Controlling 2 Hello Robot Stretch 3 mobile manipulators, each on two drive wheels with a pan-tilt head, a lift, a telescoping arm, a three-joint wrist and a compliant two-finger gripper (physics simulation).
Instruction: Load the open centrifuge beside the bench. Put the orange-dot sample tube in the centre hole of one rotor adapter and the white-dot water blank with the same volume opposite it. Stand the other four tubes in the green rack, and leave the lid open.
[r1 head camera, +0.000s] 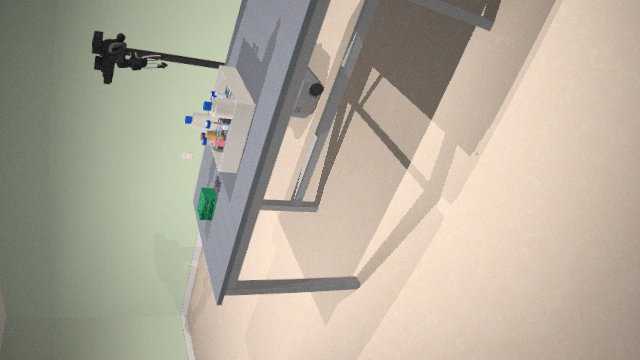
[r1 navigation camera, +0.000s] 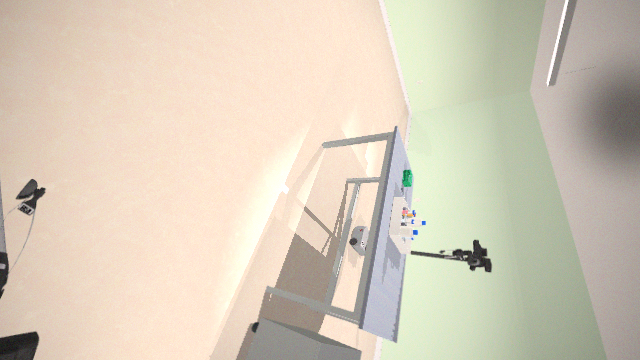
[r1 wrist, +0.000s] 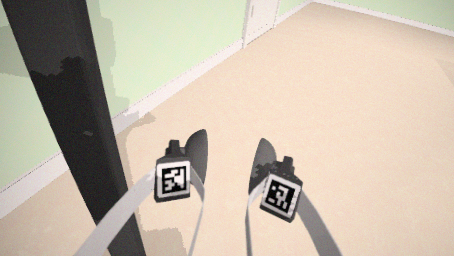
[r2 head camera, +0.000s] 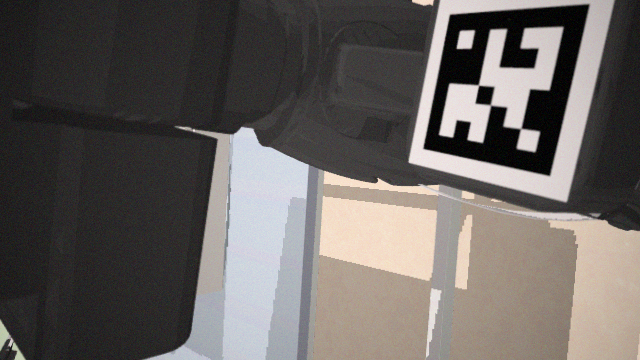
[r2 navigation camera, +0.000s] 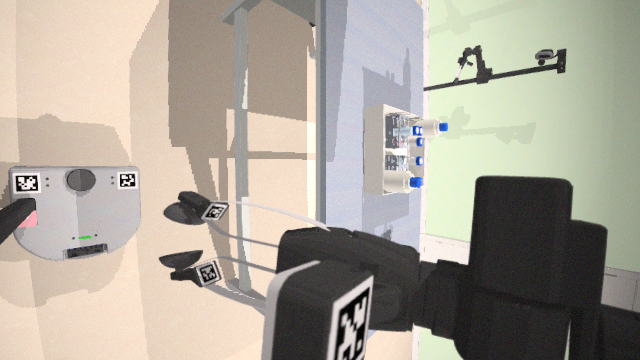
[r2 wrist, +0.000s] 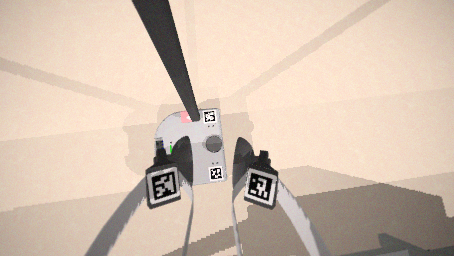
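Note:
The green rack (r1 head camera: 207, 204) (r1 navigation camera: 407, 178) stands on the bench (r1 head camera: 270, 100) (r1 navigation camera: 384, 300) (r2 navigation camera: 345, 90). Blue-capped tubes (r2 navigation camera: 419, 161) stand in a white tray (r1 head camera: 243, 135) (r1 navigation camera: 396, 222) (r2 navigation camera: 375, 150) on the bench; an orange one (r1 head camera: 213, 136) shows in the r1 head view. Cap dots are too small to tell. The open centrifuge does not show clearly. r1's gripper (r1 wrist: 227, 160) is open and empty, above bare floor and away from the bench. r2's gripper (r2 navigation camera: 182, 237) (r2 wrist: 212, 155) is open and empty, beside the bench and above r2's base. r2's wrist hides much of its head view.
White bottles (r1 head camera: 220, 107) (r2 navigation camera: 400, 182) with blue caps stand in the tray. r2's mast (r1 head camera: 190, 61) rises behind the bench in the r1 views. A grey wheeled cabinet (r1 navigation camera: 295, 345) stands at one bench end. r2's base (r2 navigation camera: 105, 210) (r2 wrist: 202, 160) is below its gripper.

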